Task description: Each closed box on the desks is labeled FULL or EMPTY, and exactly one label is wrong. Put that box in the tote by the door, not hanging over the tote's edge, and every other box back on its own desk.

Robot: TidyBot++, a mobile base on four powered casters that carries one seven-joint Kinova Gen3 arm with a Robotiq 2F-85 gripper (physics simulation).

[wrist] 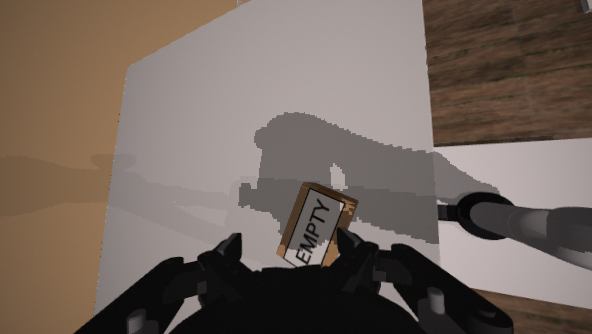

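Where they show: gripper, between the fingertips: (pixel 290 240); arm's base, origin of its link: (pixel 487 215).
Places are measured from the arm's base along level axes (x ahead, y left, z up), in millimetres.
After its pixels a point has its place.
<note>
A brown box (pixel 314 223) @[z 603, x 429, y -57 mm] with a white label reading EMPTY lies on the white desk (pixel 200 100) @[z 553, x 695, y -272 mm], label up and turned at an angle, in the lower middle of the wrist view. My gripper (pixel 290 240) @[z 634, x 442, y -46 mm] is open, with nothing between its fingers. Its fingertips show to the left of the box and over the box's lower right edge; the gripper seems to be above the box, though the height is hard to tell. The near end of the box is hidden behind the gripper body. The tote does not show in this view.
An orange-brown wall (pixel 55 100) @[z 661, x 1130, y -311 mm] stands along the desk's left side. Wooden floor (pixel 505 75) @[z -396, x -331, y -692 mm] shows at the upper right. A white surface (pixel 540 170) lies right of the desk's edge, with a grey and black rounded object (pixel 505 215) @[z 155, x 40, y -23 mm] over it. Arm shadows fall across the desk.
</note>
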